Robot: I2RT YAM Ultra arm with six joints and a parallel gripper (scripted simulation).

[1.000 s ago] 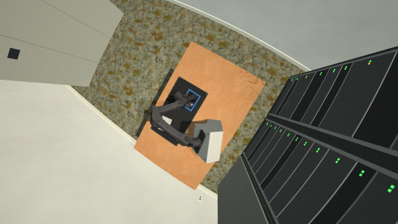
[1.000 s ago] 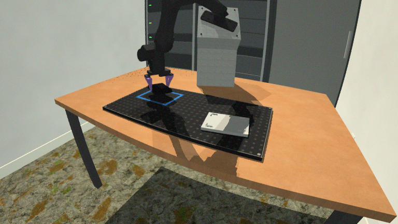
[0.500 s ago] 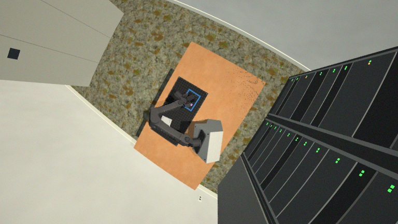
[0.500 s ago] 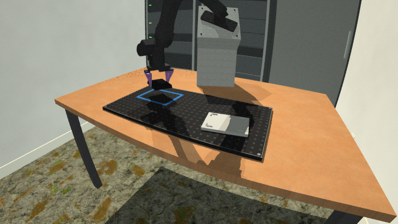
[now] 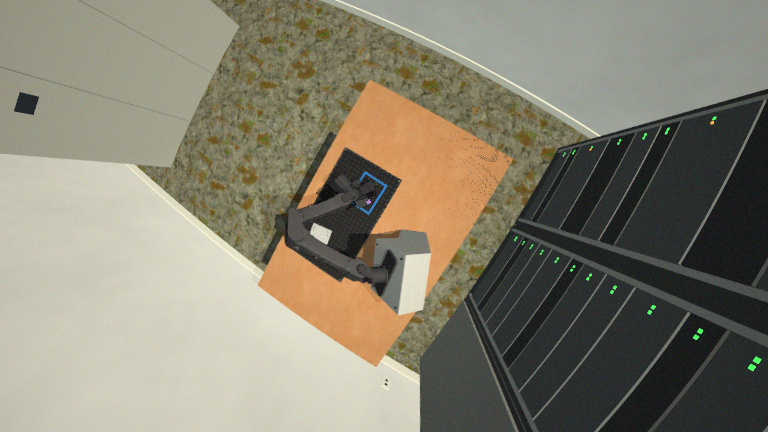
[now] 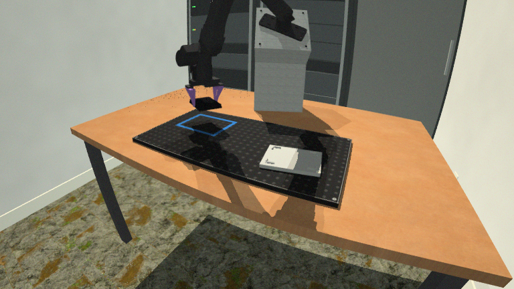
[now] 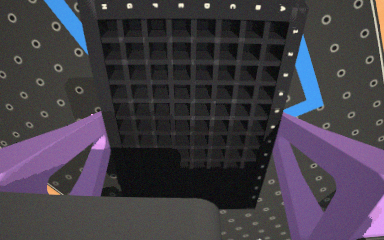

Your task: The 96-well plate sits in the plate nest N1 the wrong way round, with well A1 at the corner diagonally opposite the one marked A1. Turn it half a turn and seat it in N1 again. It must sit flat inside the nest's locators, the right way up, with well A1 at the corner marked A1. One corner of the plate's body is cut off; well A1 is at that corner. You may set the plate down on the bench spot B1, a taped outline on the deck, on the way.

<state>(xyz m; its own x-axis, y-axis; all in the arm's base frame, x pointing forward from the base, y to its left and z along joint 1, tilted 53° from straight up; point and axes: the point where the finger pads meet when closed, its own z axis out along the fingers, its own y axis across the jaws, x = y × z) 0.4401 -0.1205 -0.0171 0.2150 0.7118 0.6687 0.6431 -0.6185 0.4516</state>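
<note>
Right now the black 96-well plate is right at my hand. Round my hand: plate nest N1: 20 mm ahead, 390 mm to the left, 80 mm below; A1 mark: 40 mm ahead, 480 mm to the left, 70 mm below.
</note>
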